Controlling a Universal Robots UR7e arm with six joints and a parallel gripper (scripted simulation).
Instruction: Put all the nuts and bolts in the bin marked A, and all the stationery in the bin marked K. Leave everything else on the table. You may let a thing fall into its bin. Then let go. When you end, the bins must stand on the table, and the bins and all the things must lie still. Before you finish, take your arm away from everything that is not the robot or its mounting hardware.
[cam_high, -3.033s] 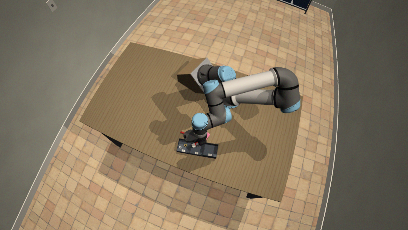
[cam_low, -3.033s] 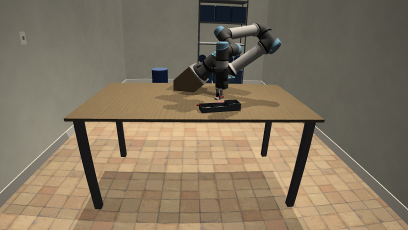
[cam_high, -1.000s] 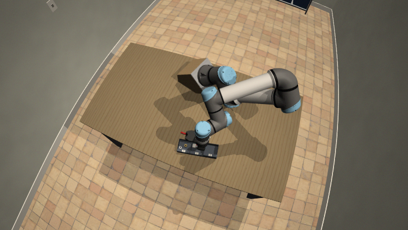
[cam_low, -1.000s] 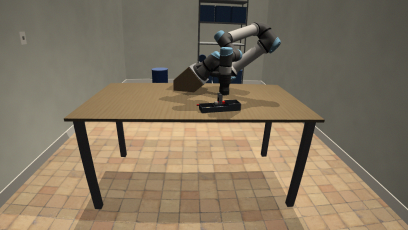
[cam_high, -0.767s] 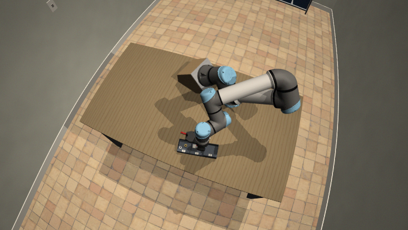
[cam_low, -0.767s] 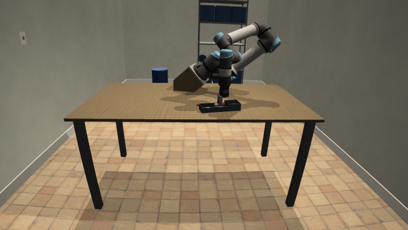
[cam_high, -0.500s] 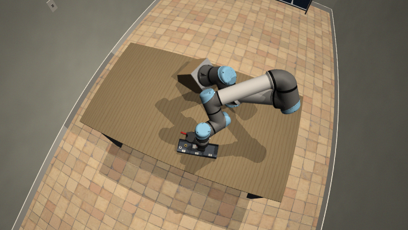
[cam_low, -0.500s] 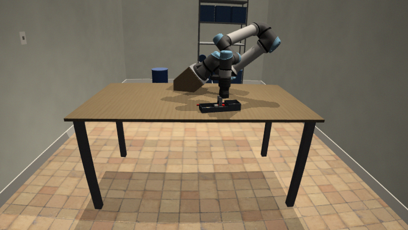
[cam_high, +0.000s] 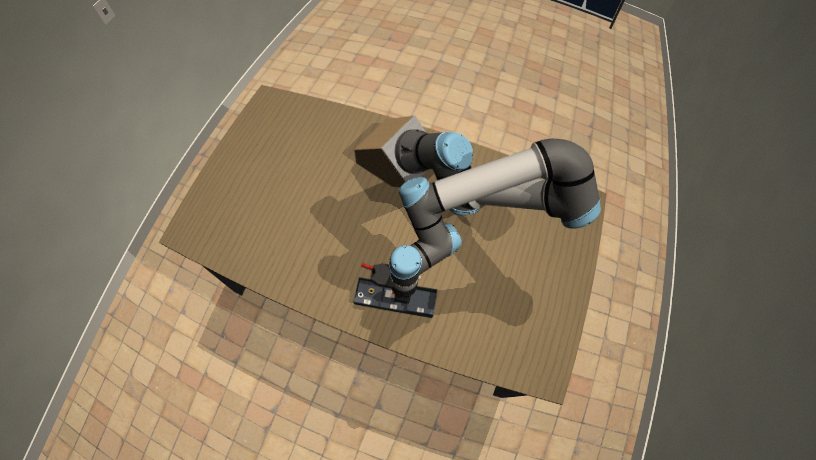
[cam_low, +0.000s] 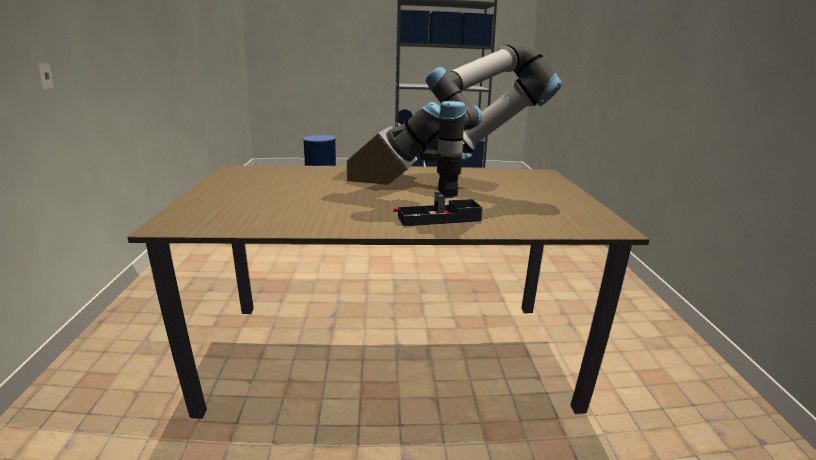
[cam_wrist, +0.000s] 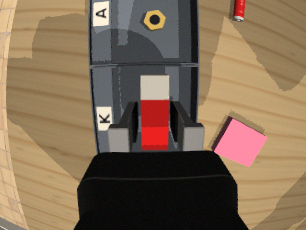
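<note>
My hand is 1 cm short of the three joined bins and 1 cm above it. Round my hand: brass nut: 3 cm ahead, 7 cm to the right, 2 cm below; then pink flat block: 10 cm behind, 3 cm below; then white eraser: 1 cm to the right, 2 cm below.
</note>
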